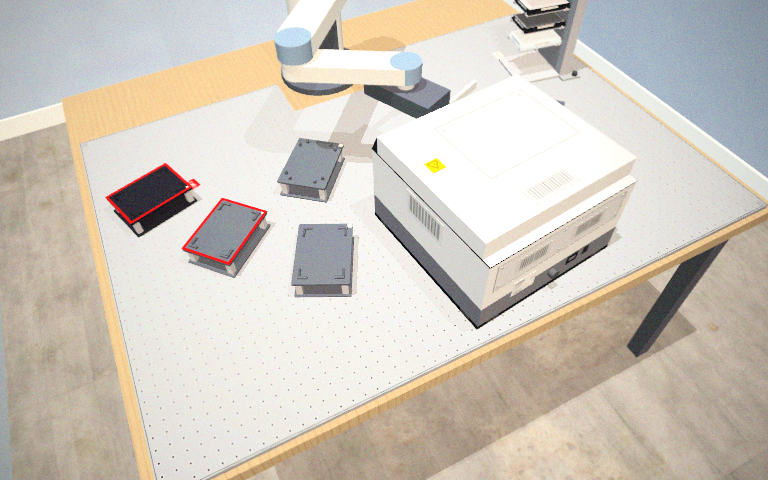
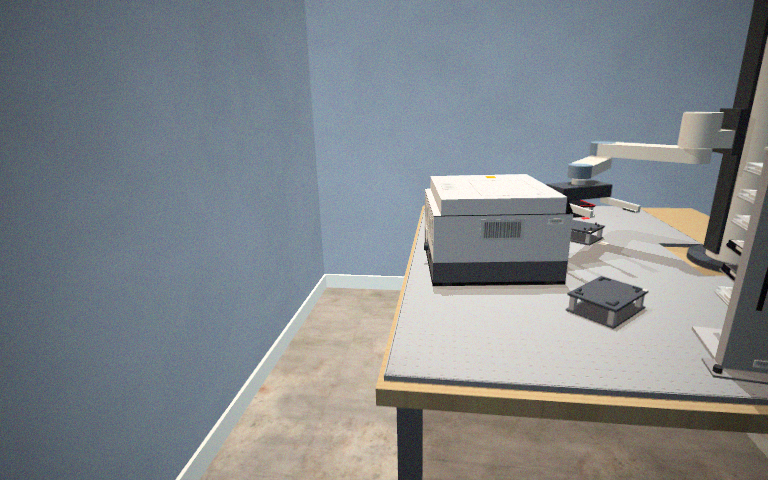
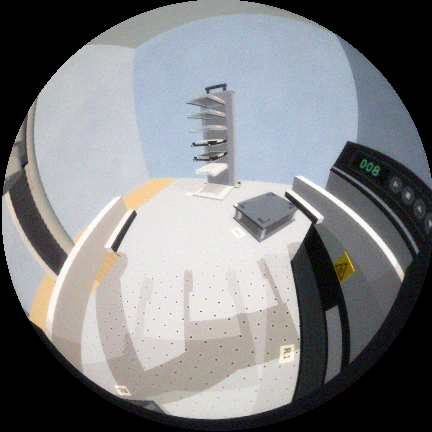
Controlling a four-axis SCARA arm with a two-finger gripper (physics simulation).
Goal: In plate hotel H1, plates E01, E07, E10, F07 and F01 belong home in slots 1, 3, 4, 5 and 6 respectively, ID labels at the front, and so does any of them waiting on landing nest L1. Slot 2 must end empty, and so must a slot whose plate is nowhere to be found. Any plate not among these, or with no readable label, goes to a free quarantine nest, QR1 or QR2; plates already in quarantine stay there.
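Places are measured from the arm's base along level axes (x ahead, y left, z up), in millimetres.
Pixels of known places: gripper, fingertip midpoint: [image 1: 446,71] [image 2: 615,211] [image 3: 210,191]; arm's base, link origin: [image 2: 731,262].
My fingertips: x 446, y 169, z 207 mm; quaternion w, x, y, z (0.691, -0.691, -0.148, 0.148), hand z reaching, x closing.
For each thing: its top centre in the pictures, then the offset to it from my fingertips. "*": a spot on its surface instead.
- pale plate, top centre: [image 1: 535,35] [image 3: 211,166] dx -139, dy +391, dz -82 mm
- bulky white instrument, top centre: [image 1: 503,146] [image 2: 489,185] dx +348, dy -82, dz +60 mm
- dark nest, top centre: [image 2: 608,289] [image 3: 267,203] dx +79, dy +230, dz -138 mm
- Label R1, surface spot: [image 3: 286,353] * dx +137, dy -108, dz -194 mm
Plate hotel H1 [image 1: 570,42] [image 2: 743,325] [image 3: 231,145] stands at the table's far end. Its lowest level holds a pale plate [image 1: 535,39] [image 3: 211,169]. Dark items show on the two levels above, a lower one [image 1: 538,22] [image 3: 210,157] and an upper one [image 3: 210,143]. Whether the three upper levels hold plates, I cannot tell; no ID label is readable. My gripper [image 2: 615,211] [image 3: 210,191] is open and empty, beside the white instrument and well short of the hotel. Two red-rimmed stands, one grey [image 1: 226,232] and one black [image 1: 148,193], show bare tops. Their names are unreadable.
The bulky white instrument [image 1: 504,169] [image 2: 498,237] [image 3: 370,240] stands close beside my gripper. A dark nest [image 2: 607,294] [image 3: 265,215] stands between it and the hotel. Two more grey nests [image 1: 311,164] [image 1: 322,254] with bare tops stand on its other side. Label R1 [image 3: 286,353] lies on the table.
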